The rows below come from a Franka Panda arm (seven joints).
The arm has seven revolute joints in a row. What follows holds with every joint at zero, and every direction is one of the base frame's. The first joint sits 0.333 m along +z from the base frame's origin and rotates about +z. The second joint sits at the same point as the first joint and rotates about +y. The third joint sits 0.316 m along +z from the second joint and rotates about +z. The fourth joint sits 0.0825 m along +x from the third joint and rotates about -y. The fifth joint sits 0.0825 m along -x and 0.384 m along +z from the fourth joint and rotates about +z. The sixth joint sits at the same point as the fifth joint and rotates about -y. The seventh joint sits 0.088 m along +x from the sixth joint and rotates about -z. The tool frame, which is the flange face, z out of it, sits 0.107 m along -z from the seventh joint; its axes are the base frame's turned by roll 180, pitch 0 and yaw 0 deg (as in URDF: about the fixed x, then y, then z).
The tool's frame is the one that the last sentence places.
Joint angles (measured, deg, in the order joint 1, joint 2, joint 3, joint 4, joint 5, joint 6, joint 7), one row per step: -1.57, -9.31, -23.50, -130.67, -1.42, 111.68, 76.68; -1.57, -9.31, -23.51, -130.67, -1.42, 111.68, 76.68; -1.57, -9.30, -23.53, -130.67, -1.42, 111.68, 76.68; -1.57, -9.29, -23.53, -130.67, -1.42, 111.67, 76.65; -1.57, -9.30, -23.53, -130.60, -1.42, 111.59, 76.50; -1.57, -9.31, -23.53, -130.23, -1.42, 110.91, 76.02; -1.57, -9.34, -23.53, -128.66, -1.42, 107.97, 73.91; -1.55, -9.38, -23.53, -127.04, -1.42, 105.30, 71.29; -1.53, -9.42, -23.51, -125.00, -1.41, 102.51, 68.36
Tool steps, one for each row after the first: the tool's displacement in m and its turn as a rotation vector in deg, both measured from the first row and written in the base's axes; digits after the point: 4 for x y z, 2 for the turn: 0.0000, -0.0001, 0.0000, 0.00, 0.00, -0.01; -0.0001, -0.0002, -0.0001, 0.01, 0.01, -0.03; -0.0001, -0.0002, -0.0002, 0.01, 0.03, 0.00; 0.0000, -0.0003, 0.0003, 0.04, 0.01, 0.15; 0.0001, -0.0005, 0.0024, 0.23, 0.23, 0.62; 0.0003, -0.0014, 0.0113, 1.12, 1.20, 2.72; 0.0009, -0.0024, 0.0210, 1.99, 1.80, 5.30; 0.0024, -0.0038, 0.0340, 2.82, 2.07, 8.18
